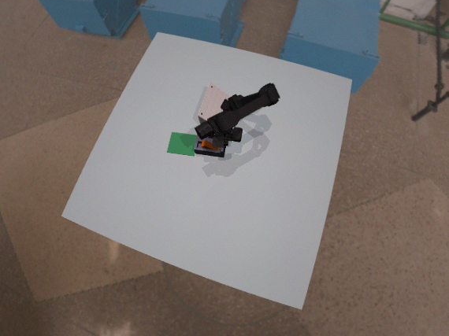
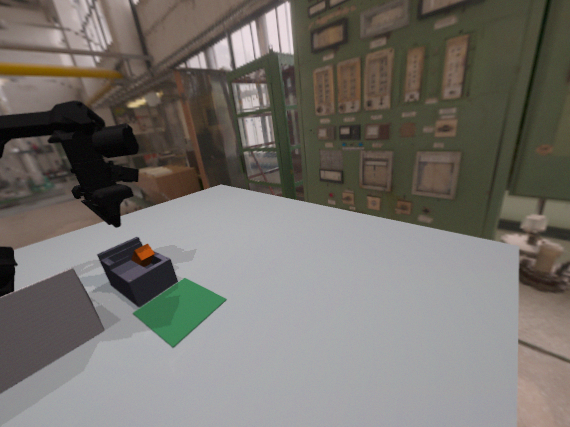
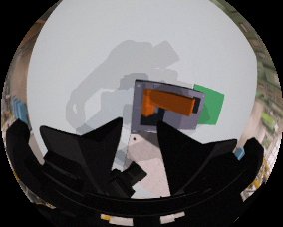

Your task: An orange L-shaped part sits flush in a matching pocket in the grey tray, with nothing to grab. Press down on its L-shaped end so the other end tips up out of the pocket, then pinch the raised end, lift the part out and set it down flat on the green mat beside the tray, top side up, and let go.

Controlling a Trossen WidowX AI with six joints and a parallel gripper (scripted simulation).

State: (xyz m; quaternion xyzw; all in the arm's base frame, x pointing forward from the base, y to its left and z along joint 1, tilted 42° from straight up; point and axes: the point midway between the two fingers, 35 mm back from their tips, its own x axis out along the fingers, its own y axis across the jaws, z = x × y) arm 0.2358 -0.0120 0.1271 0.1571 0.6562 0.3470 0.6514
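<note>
My gripper tip is now 4 cm to the left of the orange L-shaped part and 10 cm above it. From my gripper tip the other things lie so: green mat (5 cm ahead, 21 cm to the right, 16 cm below).
</note>
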